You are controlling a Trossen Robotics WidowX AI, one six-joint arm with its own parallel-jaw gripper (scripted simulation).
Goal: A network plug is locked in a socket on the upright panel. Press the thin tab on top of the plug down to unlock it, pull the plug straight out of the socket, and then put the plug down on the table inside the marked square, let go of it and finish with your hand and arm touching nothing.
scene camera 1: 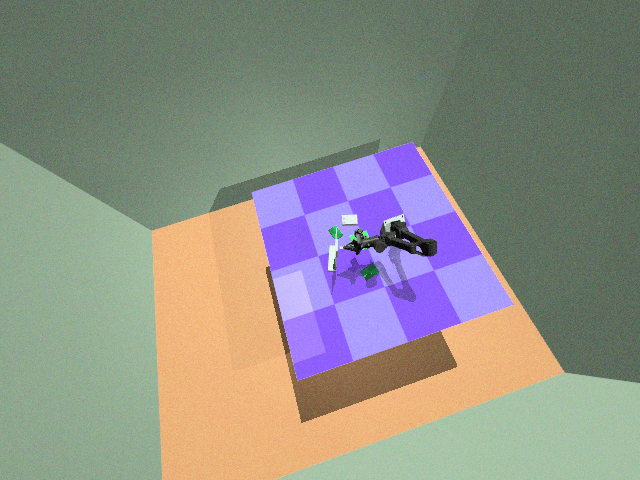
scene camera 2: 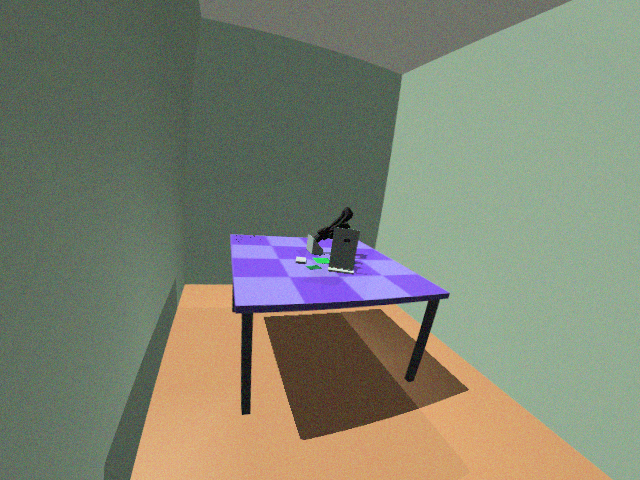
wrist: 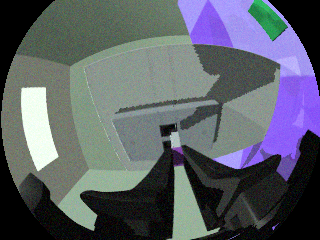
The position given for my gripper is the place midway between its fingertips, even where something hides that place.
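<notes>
There's a grey panel (wrist: 220, 99) that I can see, and my own gripper (wrist: 176, 150) is showing too.
</notes>
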